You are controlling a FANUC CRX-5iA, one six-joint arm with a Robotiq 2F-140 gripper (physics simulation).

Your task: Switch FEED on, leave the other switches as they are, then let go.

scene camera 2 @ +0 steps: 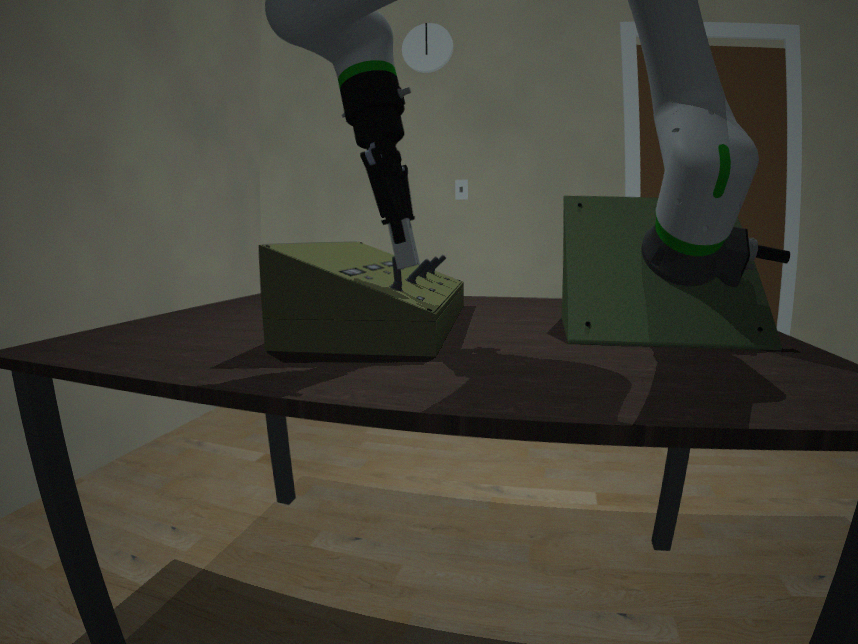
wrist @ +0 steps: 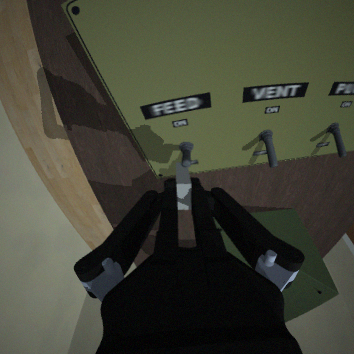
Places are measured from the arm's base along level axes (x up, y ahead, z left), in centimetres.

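Pixels of known places: gripper, between the fingertips: [scene camera 2: 408, 266] [wrist: 181, 172]; arm's base, origin of its link: [scene camera 2: 681, 254].
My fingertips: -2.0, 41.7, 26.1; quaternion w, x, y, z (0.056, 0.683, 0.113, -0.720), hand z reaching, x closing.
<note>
For each thing: its middle in the pictures, then the offset to it from my fingertips, as dx, dy, dz. Level surfaces: height alone.
- olive switch box, middle of its body: [wrist: 295, 81] [scene camera 2: 382, 293] -6.1, +13.3, -16.3
- FEED switch lever, middle of its body: [wrist: 186, 156] [scene camera 2: 397, 271] -0.7, +2.2, -0.5
- VENT lever, middle of its body: [wrist: 270, 150] [scene camera 2: 419, 269] -1.2, +3.7, -12.5
- partly labelled third lever, middle of its body: [wrist: 338, 142] [scene camera 2: 429, 266] -1.2, +6.5, -24.2
- dark table, height of its surface: dx -12.1
The olive switch box [scene camera 2: 339, 305] [wrist: 210, 45] stands on the table. The FEED switch lever [scene camera 2: 397, 275] [wrist: 186, 154] stands steeply out of the panel, more upright than the others; in the wrist view it is foreshortened below its ON label. The VENT lever [wrist: 270, 148] and the partly labelled third lever [wrist: 339, 140] lean away from their ON labels. My gripper [scene camera 2: 406, 255] [wrist: 181, 172] is shut and empty. Its tips are at the FEED lever on the OFF side, touching or nearly touching it; the exact contact is hidden.
The dark table [scene camera 2: 498, 402] carries a large green sloped housing [scene camera 2: 606, 277] [wrist: 280, 220] to the right of the switch box. Another arm-like grey link [scene camera 2: 699, 166] hangs in front of that housing. More levers stand beside FEED along the panel's lower edge.
</note>
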